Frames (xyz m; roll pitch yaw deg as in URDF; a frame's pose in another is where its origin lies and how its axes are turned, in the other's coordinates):
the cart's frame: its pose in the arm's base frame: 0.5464 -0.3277 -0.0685 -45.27 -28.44 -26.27
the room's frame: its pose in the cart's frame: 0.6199 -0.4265 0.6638 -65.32 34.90 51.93
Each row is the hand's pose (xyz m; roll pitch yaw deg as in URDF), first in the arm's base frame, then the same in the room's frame.
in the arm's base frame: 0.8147 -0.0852 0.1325 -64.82 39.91 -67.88
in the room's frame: 0.3679 0.4331 0.5490 94.81 15.17 34.30
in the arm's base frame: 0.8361 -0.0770 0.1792 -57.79 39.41 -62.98
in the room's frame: 0.3579 0.3850 0.5318 97.75 14.20 30.50
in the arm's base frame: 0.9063 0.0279 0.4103 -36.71 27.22 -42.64
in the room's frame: 0.2586 0.1431 0.5006 102.01 15.09 8.98
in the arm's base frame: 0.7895 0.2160 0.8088 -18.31 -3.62 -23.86
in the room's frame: -0.1023 -0.1305 0.4489 104.43 21.16 -28.21
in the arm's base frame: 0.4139 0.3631 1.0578 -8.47 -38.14 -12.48
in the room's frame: -0.5762 -0.1271 0.4365 101.96 27.15 -67.33
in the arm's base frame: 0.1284 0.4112 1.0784 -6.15 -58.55 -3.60
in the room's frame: -0.8279 0.0152 0.4617 99.84 27.89 -91.26
